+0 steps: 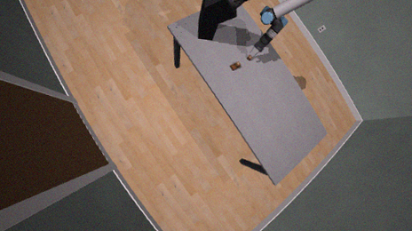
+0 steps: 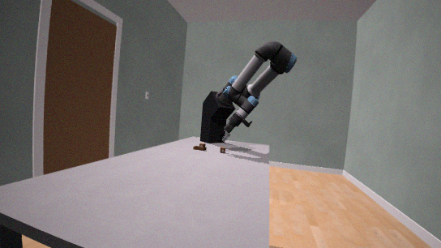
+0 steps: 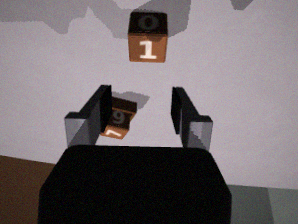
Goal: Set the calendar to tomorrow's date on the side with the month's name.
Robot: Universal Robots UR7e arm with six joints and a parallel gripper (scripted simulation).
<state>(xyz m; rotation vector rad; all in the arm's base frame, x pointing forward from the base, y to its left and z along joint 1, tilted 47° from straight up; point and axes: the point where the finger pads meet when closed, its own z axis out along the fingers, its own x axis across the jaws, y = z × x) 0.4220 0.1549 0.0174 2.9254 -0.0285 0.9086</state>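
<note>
Right now the brown wooden cube is 8 cm below my hand. The rest, counted from my hand: calendar tray: 16 cm to the right, 8 cm below, 1 cm ahead.
</note>
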